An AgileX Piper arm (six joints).
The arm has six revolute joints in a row. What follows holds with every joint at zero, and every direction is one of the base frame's.
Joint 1 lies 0.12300 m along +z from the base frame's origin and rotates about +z.
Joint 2 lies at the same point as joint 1 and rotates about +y.
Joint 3 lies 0.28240 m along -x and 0.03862 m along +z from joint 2 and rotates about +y.
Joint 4 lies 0.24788 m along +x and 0.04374 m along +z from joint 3 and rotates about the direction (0.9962, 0, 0.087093).
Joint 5 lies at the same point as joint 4 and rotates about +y.
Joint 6 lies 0.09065 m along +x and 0.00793 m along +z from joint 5 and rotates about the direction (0.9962, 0, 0.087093).
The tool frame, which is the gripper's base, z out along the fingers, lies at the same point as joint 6; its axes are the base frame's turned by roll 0.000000, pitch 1.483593 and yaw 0.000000 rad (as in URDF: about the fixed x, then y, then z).
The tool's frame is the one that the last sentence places.
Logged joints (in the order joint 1, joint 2, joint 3, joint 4, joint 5, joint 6), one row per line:
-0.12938 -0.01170 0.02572 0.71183 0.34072 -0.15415
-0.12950 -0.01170 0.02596 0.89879 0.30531 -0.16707
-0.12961 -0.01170 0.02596 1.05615 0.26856 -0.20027
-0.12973 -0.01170 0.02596 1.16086 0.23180 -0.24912
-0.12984 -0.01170 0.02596 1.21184 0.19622 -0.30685
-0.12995 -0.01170 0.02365 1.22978 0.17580 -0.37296
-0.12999 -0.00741 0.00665 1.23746 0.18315 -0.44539
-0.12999 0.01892 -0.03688 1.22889 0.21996 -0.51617
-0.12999 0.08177 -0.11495 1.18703 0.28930 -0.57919
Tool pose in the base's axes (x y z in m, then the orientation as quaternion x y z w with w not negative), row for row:
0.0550 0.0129 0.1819 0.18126 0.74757 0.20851 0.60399
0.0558 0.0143 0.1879 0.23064 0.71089 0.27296 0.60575
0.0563 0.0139 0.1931 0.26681 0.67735 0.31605 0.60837
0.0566 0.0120 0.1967 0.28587 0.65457 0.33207 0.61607
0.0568 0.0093 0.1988 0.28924 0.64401 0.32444 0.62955
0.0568 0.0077 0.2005 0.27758 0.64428 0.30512 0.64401
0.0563 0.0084 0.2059 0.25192 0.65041 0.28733 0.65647
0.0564 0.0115 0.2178 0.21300 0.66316 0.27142 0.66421
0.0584 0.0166 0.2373 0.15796 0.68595 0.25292 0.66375
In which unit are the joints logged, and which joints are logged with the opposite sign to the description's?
The joints are logged in radians. Opposite sign: none.
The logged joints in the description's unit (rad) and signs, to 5 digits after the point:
-0.12938 -0.01170 0.02572 0.71183 0.34072 -0.15415
-0.12950 -0.01170 0.02596 0.89879 0.30531 -0.16707
-0.12961 -0.01170 0.02596 1.05615 0.26856 -0.20027
-0.12973 -0.01170 0.02596 1.16086 0.23180 -0.24912
-0.12984 -0.01170 0.02596 1.21184 0.19622 -0.30685
-0.12995 -0.01170 0.02365 1.22978 0.17580 -0.37296
-0.12999 -0.00741 0.00665 1.23746 0.18315 -0.44539
-0.12999 0.01892 -0.03688 1.22889 0.21996 -0.51617
-0.12999 0.08177 -0.11495 1.18703 0.28930 -0.57919

